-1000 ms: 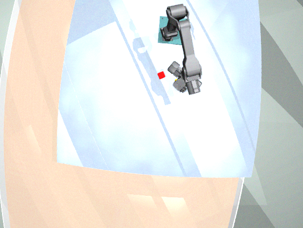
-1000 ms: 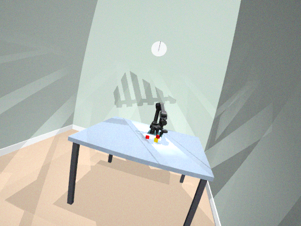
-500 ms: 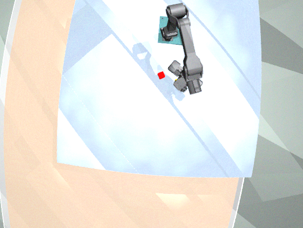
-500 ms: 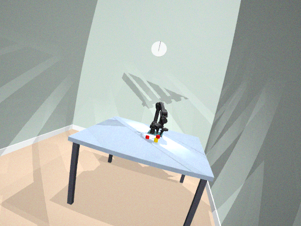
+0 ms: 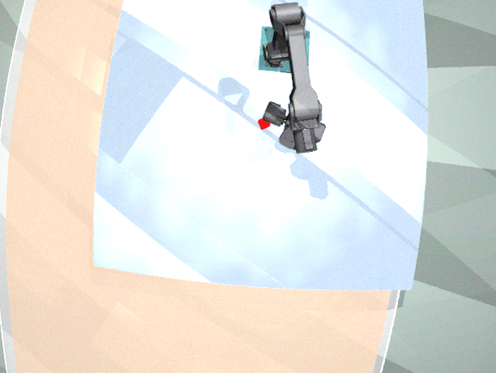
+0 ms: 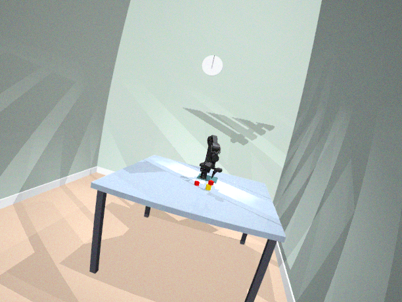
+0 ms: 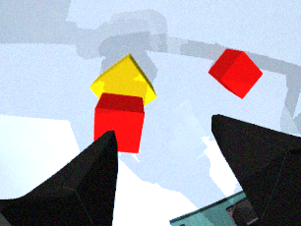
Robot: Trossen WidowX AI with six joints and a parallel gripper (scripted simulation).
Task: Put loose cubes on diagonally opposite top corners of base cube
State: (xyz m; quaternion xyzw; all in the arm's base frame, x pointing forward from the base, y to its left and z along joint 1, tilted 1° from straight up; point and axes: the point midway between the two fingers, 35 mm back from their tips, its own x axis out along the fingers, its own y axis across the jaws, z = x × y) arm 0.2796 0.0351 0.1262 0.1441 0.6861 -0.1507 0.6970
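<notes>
The yellow cube is 20 mm ahead of my gripper tip, 20 mm to the left of it and 80 mm below it.
</notes>
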